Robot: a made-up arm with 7 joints.
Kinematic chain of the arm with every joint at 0, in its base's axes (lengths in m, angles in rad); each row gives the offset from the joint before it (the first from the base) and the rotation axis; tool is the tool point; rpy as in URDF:
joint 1: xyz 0 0 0.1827 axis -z
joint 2: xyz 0 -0.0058 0.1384 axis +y
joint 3: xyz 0 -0.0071 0.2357 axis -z
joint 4: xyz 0 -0.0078 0.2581 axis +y
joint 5: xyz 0 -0.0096 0.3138 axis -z
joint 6: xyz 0 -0.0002 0.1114 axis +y
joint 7: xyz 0 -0.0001 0.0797 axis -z
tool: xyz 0 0 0 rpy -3.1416 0 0
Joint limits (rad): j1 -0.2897..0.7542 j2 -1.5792..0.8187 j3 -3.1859..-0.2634 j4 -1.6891..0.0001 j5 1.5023..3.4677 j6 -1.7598..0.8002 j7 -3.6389..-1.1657
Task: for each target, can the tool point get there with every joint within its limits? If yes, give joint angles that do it. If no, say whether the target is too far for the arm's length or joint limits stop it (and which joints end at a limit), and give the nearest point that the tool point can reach.
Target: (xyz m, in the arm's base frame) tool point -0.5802 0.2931 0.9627
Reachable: yes | joints 0.6743 -0.9799 -2.5402 -0.6743 2.9430 -1.3768 -3.0108
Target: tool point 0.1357 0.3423 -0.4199
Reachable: no: joint limits stop it (at a limit: joint 1, joint 2, joint 3, joint 4, joint 5) | nearest point -0.3663 0.2395 -0.1332 | short by 0.587 m
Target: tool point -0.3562 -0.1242 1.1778
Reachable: yes | joints -0.0373 -0.4131 -2.2204 -0.2899 2.1419 -1.3580 -2.3467
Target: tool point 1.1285 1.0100 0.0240
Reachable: no: too far | nearest point 0.7180 0.2901 0.3981 | short by 0.909 m
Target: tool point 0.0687 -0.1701 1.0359
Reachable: yes | joints 0.1907 -0.4985 -2.8822 -1.5113 2.5122 -1.1812 -2.2676
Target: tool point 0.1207 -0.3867 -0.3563
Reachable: no: joint limits stop it (at a limit: joint 1, joint 2, joint 4) | nearest point -0.2912 -0.3475 -0.0913 | short by 0.491 m
